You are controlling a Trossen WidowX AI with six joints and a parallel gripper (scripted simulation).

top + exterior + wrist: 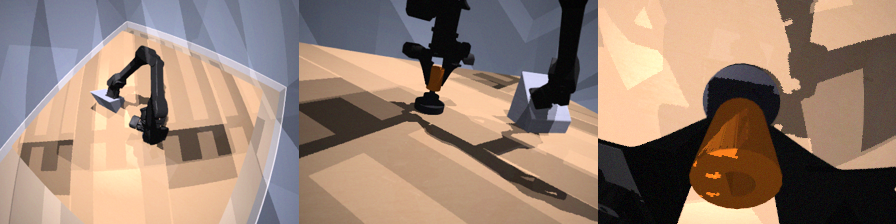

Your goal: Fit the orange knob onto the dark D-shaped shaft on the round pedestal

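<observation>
Right now the orange knob is 2 cm above my gripper tip. The rest, counted from my gripper tip: dark pedestal 4 cm below.
</observation>
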